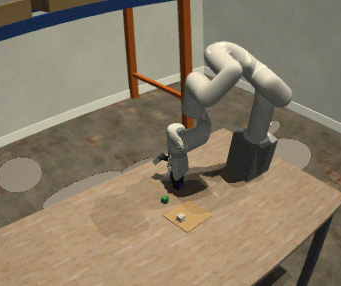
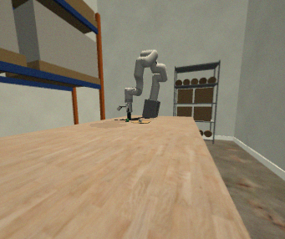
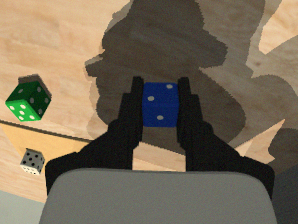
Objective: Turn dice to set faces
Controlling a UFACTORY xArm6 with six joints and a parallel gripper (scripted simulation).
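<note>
My hand is 110 mm short of the green die, 20 mm to the right of it and 10 mm above it. The rest, counted from my hand: blue die: 10 mm below; tan mat: 110 mm ahead, 160 mm to the left, 20 mm below; white die: 150 mm ahead, 150 mm to the left, 10 mm below.
</note>
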